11 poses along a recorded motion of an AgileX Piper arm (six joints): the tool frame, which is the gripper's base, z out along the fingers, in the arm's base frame.
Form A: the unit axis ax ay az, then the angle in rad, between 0 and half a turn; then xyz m.
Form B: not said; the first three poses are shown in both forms.
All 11 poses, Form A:
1: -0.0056 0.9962 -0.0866 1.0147 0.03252 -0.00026 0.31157
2: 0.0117 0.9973 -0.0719 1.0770 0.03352 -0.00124 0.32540
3: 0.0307 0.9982 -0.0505 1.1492 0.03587 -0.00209 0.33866
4: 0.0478 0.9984 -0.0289 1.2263 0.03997 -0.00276 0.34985
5: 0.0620 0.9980 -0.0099 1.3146 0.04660 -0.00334 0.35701
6: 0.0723 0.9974 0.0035 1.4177 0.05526 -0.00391 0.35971
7: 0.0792 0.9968 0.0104 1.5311 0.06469 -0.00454 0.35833
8: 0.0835 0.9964 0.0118 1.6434 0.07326 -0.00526 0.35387
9: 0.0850 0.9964 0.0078 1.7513 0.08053 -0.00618 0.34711
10: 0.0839 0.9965 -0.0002 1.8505 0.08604 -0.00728 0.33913
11: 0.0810 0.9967 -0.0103 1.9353 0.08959 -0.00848 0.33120
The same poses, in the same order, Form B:
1: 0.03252 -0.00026 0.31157 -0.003 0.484 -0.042 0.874
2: 0.03352 -0.00124 0.32540 0.006 0.511 -0.037 0.858
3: 0.03587 -0.00209 0.33866 0.017 0.543 -0.027 0.839
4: 0.03997 -0.00276 0.34985 0.028 0.575 -0.017 0.818
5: 0.04660 -0.00334 0.35701 0.038 0.610 -0.006 0.792
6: 0.05526 -0.00391 0.35971 0.047 0.649 0.002 0.759
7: 0.06469 -0.00454 0.35833 0.055 0.691 0.007 0.721
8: 0.07326 -0.00526 0.35387 0.061 0.730 0.009 0.681
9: 0.08053 -0.00618 0.34711 0.065 0.765 0.006 0.640
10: 0.08604 -0.00728 0.33913 0.067 0.796 0.000 0.602
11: 0.08959 -0.00848 0.33120 0.067 0.821 -0.008 0.567
